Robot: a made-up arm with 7 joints. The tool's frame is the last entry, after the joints.
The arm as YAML. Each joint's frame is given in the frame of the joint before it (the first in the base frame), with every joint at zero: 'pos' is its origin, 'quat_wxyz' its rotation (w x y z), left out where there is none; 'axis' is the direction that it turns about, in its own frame. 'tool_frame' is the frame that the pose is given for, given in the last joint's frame.
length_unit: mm
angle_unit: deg
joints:
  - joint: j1
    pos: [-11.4, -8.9, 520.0]
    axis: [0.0, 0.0, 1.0]
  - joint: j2
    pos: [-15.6, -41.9, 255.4]
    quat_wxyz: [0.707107, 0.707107, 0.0, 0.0]
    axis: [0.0, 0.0, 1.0]
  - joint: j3
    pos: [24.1, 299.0, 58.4]
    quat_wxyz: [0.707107, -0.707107, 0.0, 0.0]
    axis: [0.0, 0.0, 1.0]
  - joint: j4
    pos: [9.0, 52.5, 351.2]
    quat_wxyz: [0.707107, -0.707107, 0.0, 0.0]
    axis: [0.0, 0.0, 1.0]
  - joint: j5
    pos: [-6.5, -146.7, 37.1]
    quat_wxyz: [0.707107, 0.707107, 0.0, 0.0]
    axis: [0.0, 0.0, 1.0]
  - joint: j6
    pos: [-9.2, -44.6, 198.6]
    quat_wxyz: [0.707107, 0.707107, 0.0, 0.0]
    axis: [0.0, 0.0, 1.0]
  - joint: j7
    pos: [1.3, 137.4, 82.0]
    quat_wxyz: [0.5, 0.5, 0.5, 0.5]
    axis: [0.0, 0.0, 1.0]
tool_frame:
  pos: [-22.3, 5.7, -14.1]
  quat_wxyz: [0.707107, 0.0, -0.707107, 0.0]
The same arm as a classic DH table. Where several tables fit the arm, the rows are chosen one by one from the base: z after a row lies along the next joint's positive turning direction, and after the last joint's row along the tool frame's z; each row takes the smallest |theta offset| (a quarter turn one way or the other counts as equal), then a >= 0, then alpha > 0; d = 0 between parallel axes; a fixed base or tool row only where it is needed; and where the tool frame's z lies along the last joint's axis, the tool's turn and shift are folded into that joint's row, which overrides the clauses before.
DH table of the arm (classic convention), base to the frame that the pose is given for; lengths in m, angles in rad. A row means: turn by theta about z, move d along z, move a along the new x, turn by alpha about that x. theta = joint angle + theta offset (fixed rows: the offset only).
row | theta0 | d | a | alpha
base (fixed) | 0.6629 | 0 | -0.0145 | 0
j1 | -0.6629 | 0.7754 | -0.0156 | 1.5708
j2 | 0 | 0.1003 | 0.0241 | -1.5708
j3 | 0 | 0.6502 | 0.009 | -1.5708
j4 | 0 | 0.0896 | -0.0065 | 1.5708
j5 | 0 | 0.3453 | -0.0092 | 1.5708
j6 | 1.5708 | 0.1266 | 0.1374 | 1.5708
j7 | 1.5708 | -0.0128 | 0.0057 | -1.5708
tool (fixed) | -1.5708 | 0.0223 | 0 | 0

